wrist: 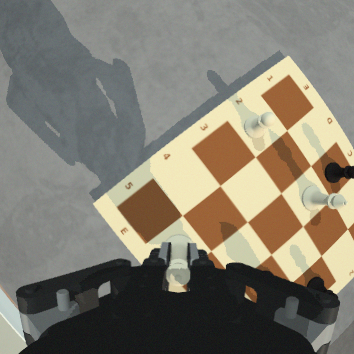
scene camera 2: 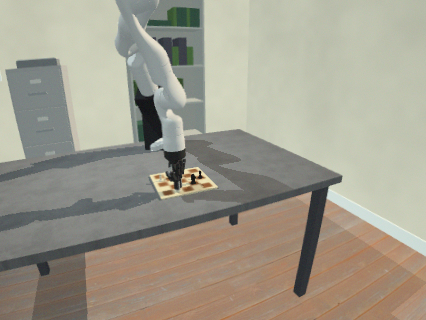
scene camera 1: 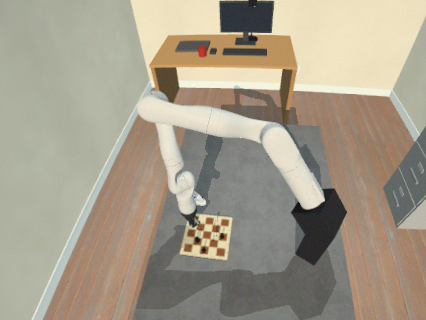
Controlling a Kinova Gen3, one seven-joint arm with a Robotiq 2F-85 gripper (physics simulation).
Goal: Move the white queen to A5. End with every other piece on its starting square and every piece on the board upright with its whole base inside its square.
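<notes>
The chessboard lies on the grey table. My gripper is shut on the white queen over light square D5, beside dark E5. The queen looks upright in the wrist view; its base is partly hidden by the fingers, so I cannot tell whether it touches the board. A white pawn stands on E2. A white piece stands on C2, beside a black piece on C1. A5 is hidden behind the gripper in the wrist view.
Black pieces stand elsewhere on the board. Another black piece shows at the wrist view's lower right. A desk stands far behind the table.
</notes>
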